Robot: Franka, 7 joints.
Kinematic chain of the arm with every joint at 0, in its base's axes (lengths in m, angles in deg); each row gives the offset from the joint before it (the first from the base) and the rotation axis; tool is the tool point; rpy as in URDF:
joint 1: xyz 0 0 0.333 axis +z
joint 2: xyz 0 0 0 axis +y
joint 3: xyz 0 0 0.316 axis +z
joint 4: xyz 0.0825 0 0 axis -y
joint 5: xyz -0.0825 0 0.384 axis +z
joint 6: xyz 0 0 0 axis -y
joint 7: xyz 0.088 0 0 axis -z
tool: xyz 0 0 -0.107 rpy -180 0 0
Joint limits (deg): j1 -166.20..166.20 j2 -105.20..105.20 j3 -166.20..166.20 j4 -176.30..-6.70 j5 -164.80..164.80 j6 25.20..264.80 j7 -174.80..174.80
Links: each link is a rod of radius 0.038 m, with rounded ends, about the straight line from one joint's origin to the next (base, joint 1, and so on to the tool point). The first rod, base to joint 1, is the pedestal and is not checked.
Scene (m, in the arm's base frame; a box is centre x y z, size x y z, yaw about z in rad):
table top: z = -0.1
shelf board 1: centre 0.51 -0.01 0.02 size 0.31 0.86 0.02 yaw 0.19
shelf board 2: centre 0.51 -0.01 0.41 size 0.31 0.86 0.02 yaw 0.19
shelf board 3: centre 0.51 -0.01 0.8 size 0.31 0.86 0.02 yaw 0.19
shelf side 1: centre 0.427 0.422 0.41 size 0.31 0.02 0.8 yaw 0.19
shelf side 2: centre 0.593 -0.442 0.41 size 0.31 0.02 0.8 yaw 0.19
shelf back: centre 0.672 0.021 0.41 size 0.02 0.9 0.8 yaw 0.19
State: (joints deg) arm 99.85 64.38 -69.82 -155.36 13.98 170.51 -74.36
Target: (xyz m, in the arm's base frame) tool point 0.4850 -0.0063 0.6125
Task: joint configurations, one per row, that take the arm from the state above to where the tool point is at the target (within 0.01 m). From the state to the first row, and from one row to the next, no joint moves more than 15 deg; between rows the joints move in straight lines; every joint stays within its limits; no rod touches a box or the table.
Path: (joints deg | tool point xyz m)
1: 94.82 72.54 -71.98 -159.55 26.86 170.05 -66.85 | 0.3882 -0.0416 0.2129
2: 89.79 80.71 -74.13 -163.74 39.74 169.59 -59.35 | 0.3506 -0.1220 0.2574
3: 84.77 88.87 -76.29 -167.92 52.62 169.12 -51.84 | 0.2968 -0.1802 0.3080
4: 79.74 97.04 -78.45 -172.11 65.50 168.66 -44.34 | 0.2329 -0.2132 0.3598
5: 74.71 105.20 -80.60 -176.30 78.38 168.20 -36.83 | 0.1654 -0.2213 0.4079
6: 82.58 101.15 -93.91 -173.72 65.61 172.00 -46.21 | 0.2224 -0.1819 0.4471
7: 90.46 97.11 -107.23 -171.14 52.84 175.81 -55.59 | 0.2576 -0.1337 0.4973
8: 98.33 93.06 -120.54 -168.56 40.07 179.61 -64.98 | 0.2679 -0.0867 0.5542
9: 106.21 89.01 -133.85 -165.98 27.29 183.42 -74.36 | 0.2549 -0.0505 0.6125
10: 101.91 80.66 -127.87 -155.22 24.69 181.61 -74.36 | 0.3367 -0.0372 0.6180
11: 97.61 72.32 -121.89 -144.46 22.09 179.81 -74.36 | 0.4150 -0.0233 0.6154
12: 93.32 63.97 -115.91 -133.69 19.49 178.00 -74.36 | 0.4850 -0.0063 0.6126

